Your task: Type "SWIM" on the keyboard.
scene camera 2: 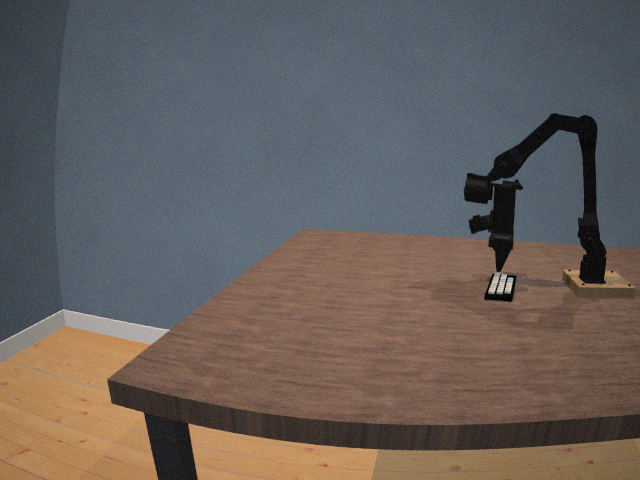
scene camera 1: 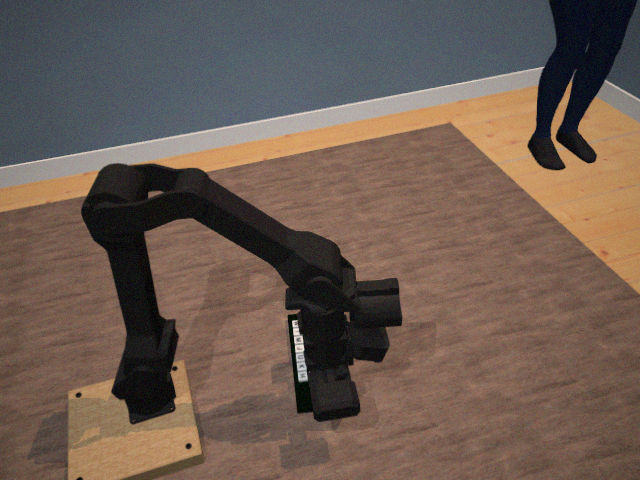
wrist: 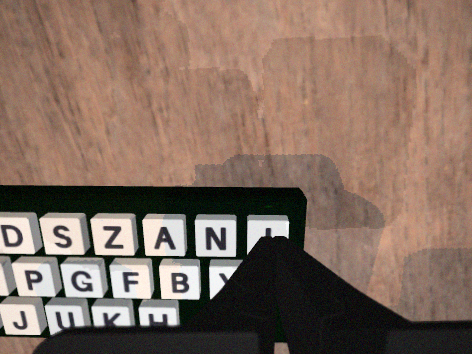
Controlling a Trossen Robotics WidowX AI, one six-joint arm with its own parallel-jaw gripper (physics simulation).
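Where they show: gripper, between the fingertips: (scene camera 2: 498, 271) (wrist: 272, 248); arm's base, origin of its link: (scene camera 2: 592, 280) (scene camera 1: 150, 400).
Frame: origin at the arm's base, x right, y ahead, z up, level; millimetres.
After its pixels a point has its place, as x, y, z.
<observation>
The black keyboard (scene camera 1: 303, 403) @(80, 214, -13) (scene camera 2: 498, 297) @(-98, 279, -18) (wrist: 150, 198) @(45, 278, -13) with white letter keys lies flat on the table. In the wrist view, the S key (wrist: 63, 236) @(12, 272, -8) is at the left of the upper row, and the I key (wrist: 256, 229) @(81, 260, -8) is at its right end. Full W and M keys do not show there; small keys in scene camera 1 are hard to read. My gripper (scene camera 2: 498, 270) @(85, 253, -5) (wrist: 272, 248) @(85, 253, -5) is shut and empty, pointing down. Its tips cover the lower part of the I key, at or very close to its top; contact cannot be told. The arm hides much of the keyboard in scene camera 1.
The arm's wooden base plate (scene camera 1: 180, 454) @(105, 27, 0) (scene camera 2: 604, 291) @(-63, -17, -11) stands near the keyboard on the brown table (scene camera 1: 465, 361) @(90, 487, -26) (scene camera 2: 310, 335) @(-338, 630, -26). A, N, B and Y keys lie around the fingertips. A person's legs (scene camera 1: 578, 77) stand beyond the table in scene camera 1.
</observation>
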